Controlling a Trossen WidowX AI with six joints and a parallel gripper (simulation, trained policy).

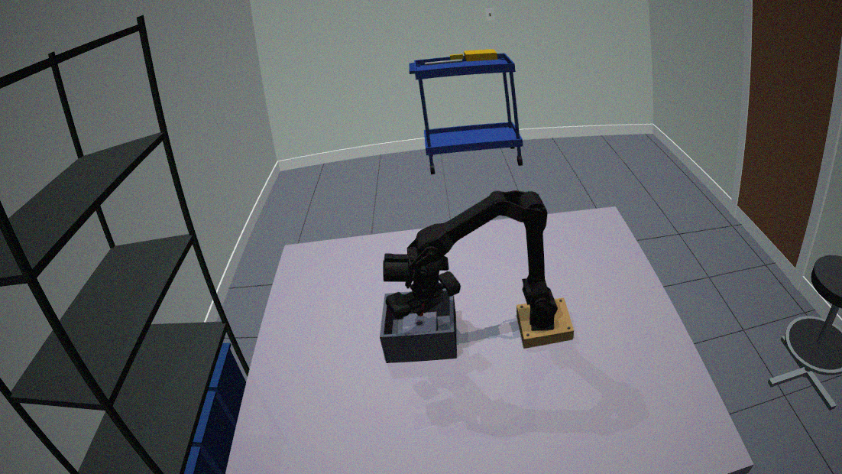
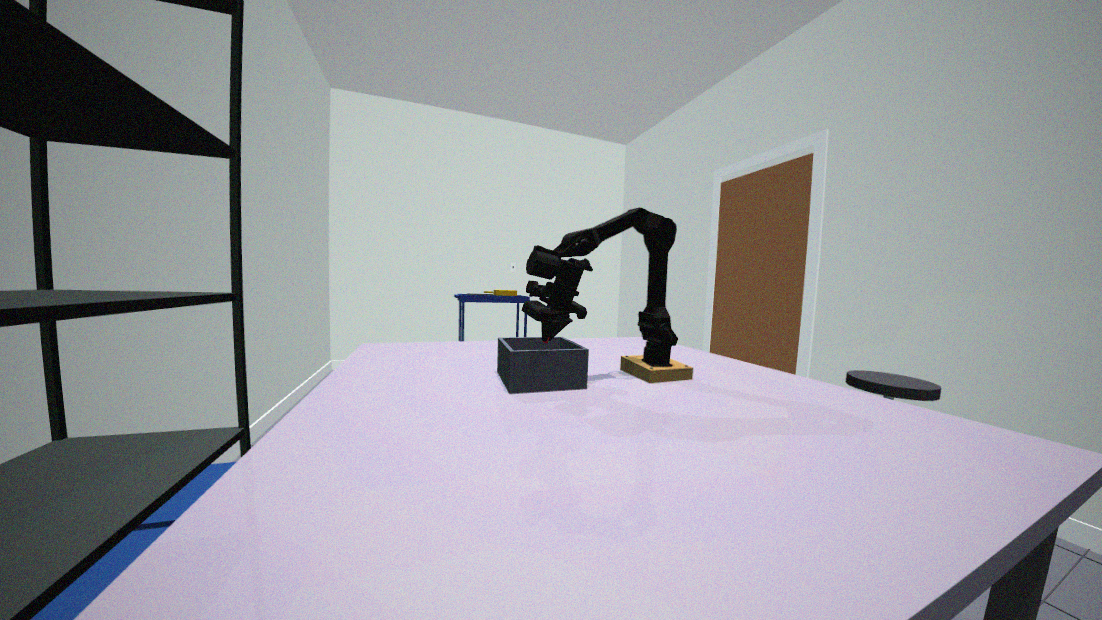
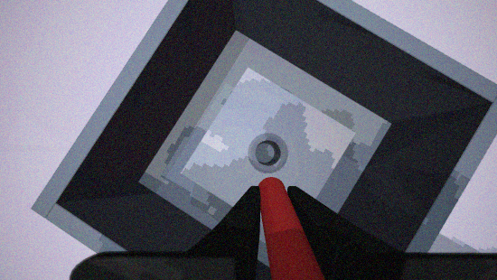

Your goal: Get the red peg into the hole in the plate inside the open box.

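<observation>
Now: the red peg 3 cm above my gripper tip, 1 cm to the left of it and 1 cm behind it. Also, from my gripper tip: light grey plate: 6 cm below, 2 cm to the right, 1 cm ahead; dark grey box: 8 cm below, 2 cm to the right, 1 cm ahead.
</observation>
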